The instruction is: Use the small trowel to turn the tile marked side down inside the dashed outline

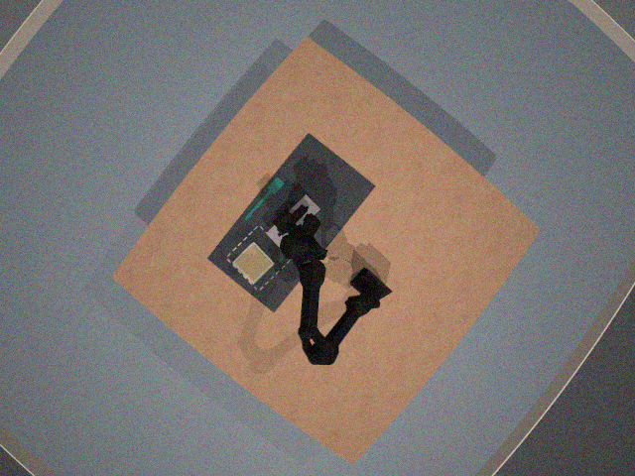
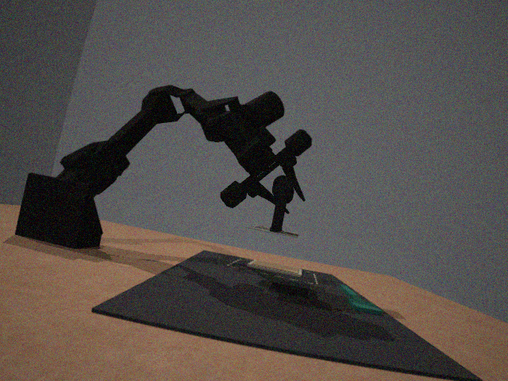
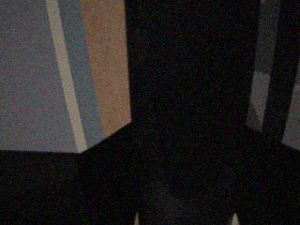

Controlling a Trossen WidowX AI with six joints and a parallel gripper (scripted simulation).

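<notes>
Right now the teal trowel is 12 cm ahead of my gripper tip, 2 cm to the right of it and 13 cm below it. The rest, counted from my gripper tip: tile (2 cm behind, 21 cm to the left, 13 cm below); dark mat (2 cm behind, 1 cm to the right, 16 cm below).
</notes>
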